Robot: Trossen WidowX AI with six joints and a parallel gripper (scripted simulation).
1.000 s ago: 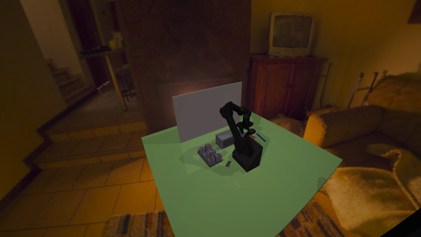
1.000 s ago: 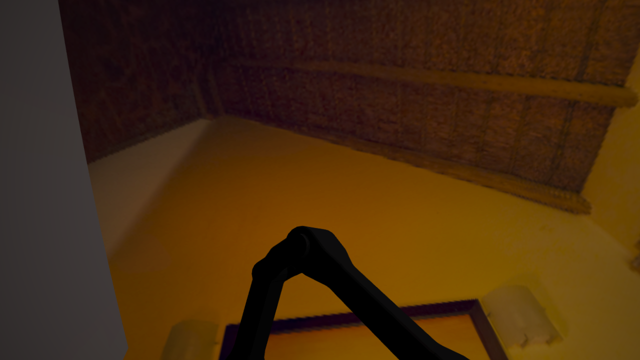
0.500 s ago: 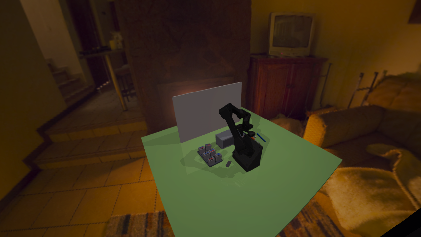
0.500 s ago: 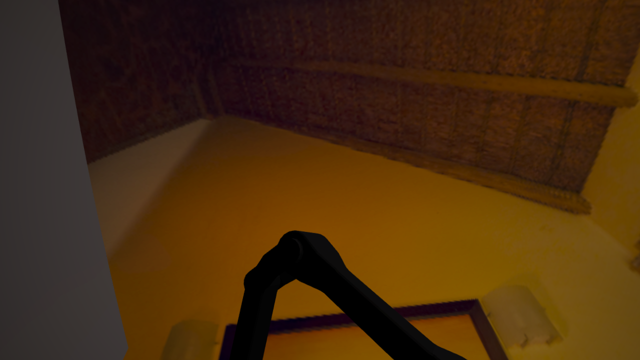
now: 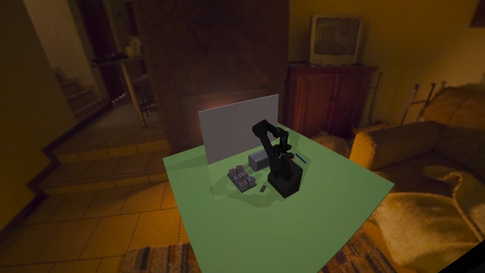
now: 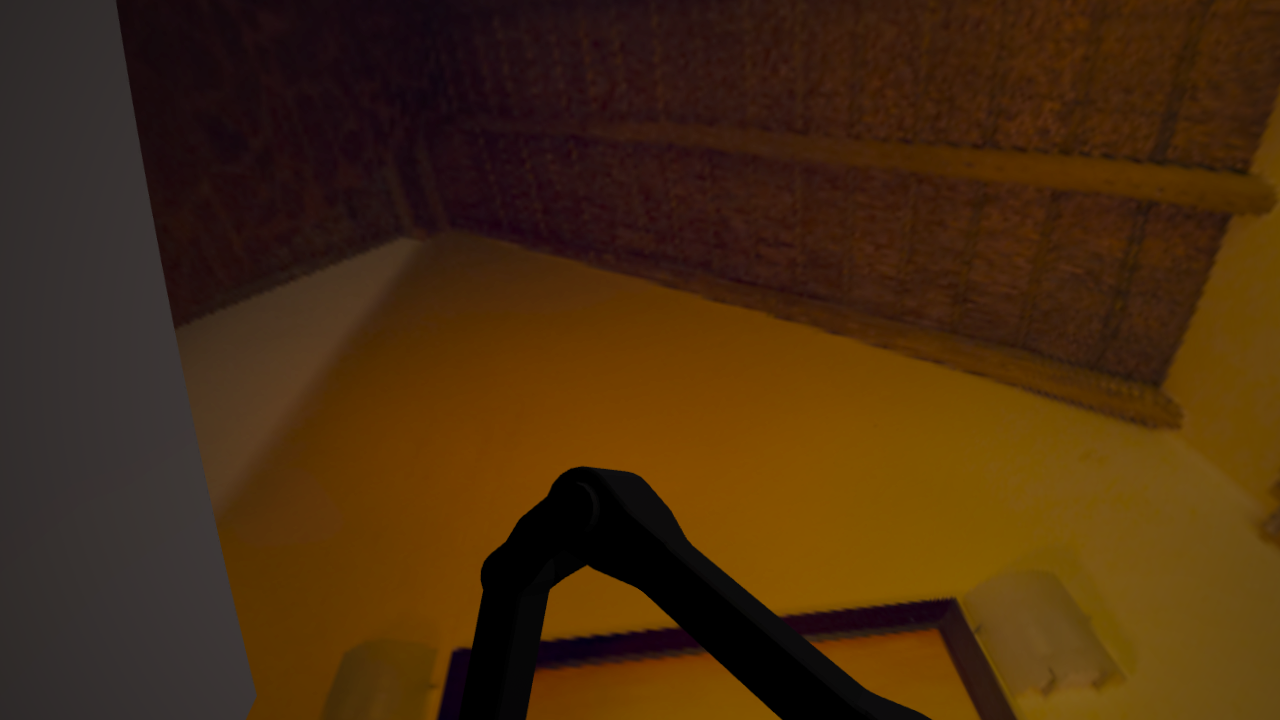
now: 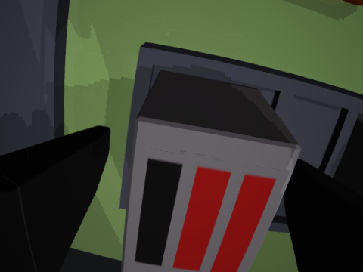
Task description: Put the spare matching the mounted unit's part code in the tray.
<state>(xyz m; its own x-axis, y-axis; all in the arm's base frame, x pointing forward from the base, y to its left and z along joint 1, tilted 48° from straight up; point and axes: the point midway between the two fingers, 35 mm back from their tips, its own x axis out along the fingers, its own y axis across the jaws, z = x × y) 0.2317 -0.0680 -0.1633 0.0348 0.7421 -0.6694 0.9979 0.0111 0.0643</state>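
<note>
Right now my gripper tip is 10 cm short of the grey rimmed box, 1 cm to the left of it and 1 cm above it. The rest, counted from my gripper tip: grey upright panel 30 cm ahead, 21 cm above, 16 cm to the left.
</note>
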